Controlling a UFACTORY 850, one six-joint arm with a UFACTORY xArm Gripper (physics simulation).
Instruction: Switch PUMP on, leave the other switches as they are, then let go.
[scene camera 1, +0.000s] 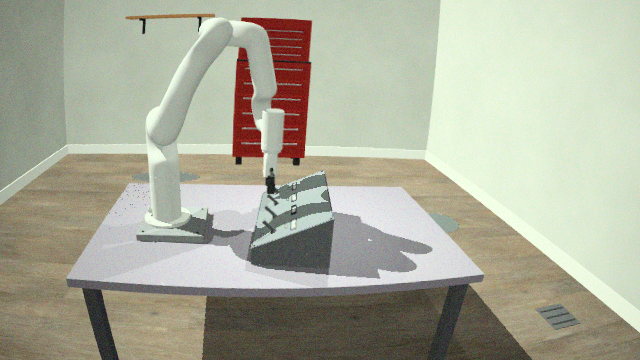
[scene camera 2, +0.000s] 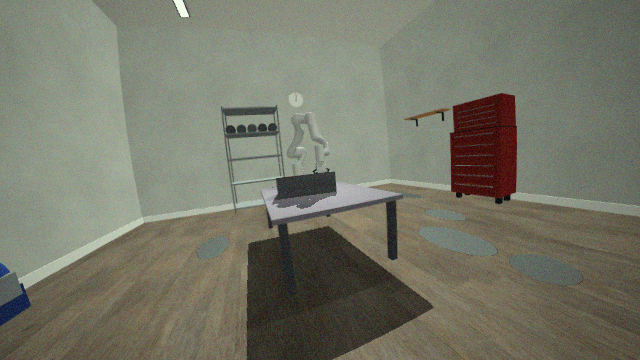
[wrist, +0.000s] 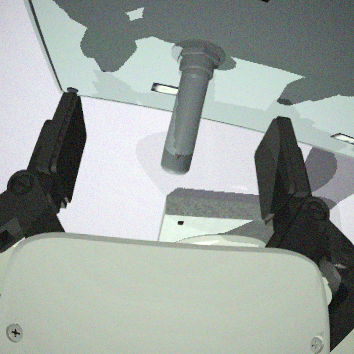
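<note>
A sloped switch box stands on the table, with a row of several grey lever switches on its face. Its name plates are too blurred to read, so I cannot tell which switch is PUMP. My gripper is open and empty, low over the far end of the row. In the wrist view one grey lever stands between the spread fingers, touching neither, and leans toward the box's lower edge. A nearer lever also leans toward the arm base. The far lever is mostly hidden by the gripper in scene camera 1.
The arm's base plate sits on the table, on the low side of the switch box. Other levers stand along the row. A red tool cabinet and a shelf rack stand away from the table.
</note>
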